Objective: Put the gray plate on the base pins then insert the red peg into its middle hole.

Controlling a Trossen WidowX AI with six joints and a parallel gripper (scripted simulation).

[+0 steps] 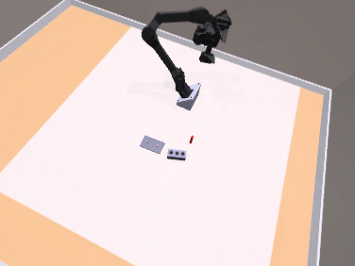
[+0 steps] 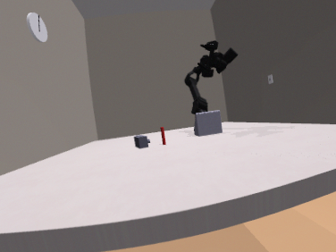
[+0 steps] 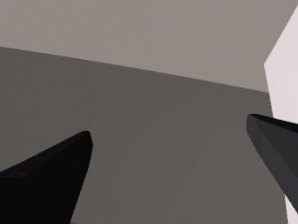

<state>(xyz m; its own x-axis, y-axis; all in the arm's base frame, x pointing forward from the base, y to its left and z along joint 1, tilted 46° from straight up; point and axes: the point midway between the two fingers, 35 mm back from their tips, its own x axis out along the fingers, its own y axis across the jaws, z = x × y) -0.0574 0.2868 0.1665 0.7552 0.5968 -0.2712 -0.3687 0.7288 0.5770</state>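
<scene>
The gray plate is 37 cm below my gripper tip, 34 cm ahead of it and 3 cm to the left of it. From my gripper tip the other things lie so: red peg (37 cm below, 23 cm ahead, 5 cm to the left); gray base (40 cm below, 35 cm ahead, 12 cm to the right).
</scene>
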